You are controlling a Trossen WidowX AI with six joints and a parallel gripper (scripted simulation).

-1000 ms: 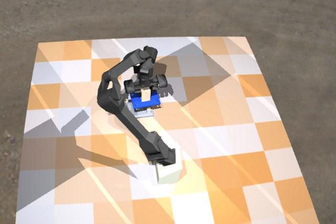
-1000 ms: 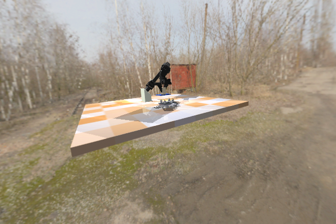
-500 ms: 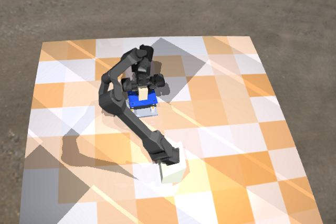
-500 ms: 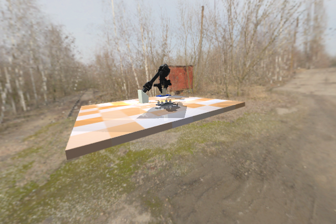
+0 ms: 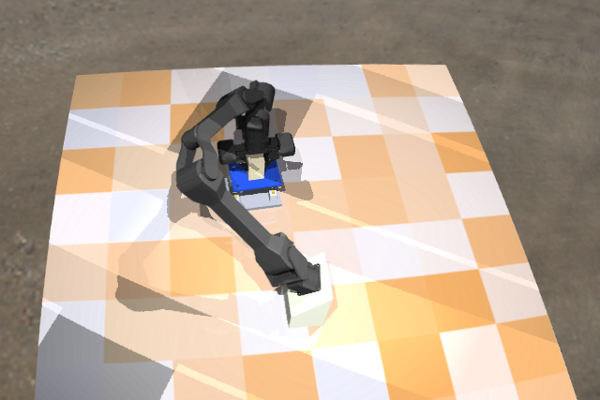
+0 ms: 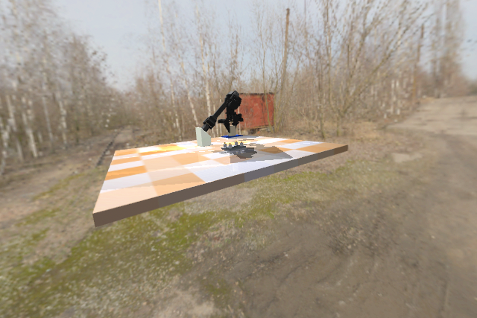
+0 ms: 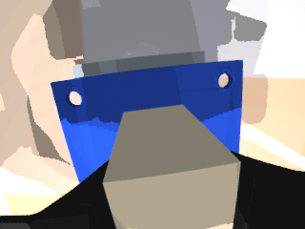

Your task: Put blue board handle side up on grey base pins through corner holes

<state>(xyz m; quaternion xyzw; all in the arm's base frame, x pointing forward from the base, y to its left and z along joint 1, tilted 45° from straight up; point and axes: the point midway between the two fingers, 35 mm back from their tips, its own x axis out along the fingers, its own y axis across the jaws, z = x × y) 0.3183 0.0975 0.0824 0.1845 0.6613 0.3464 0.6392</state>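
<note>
Now: gripper tip 110 mm above the grey base and 10 mm to the right of it. The rest, counted from my gripper tip: flat blue board: 10 mm below.
</note>
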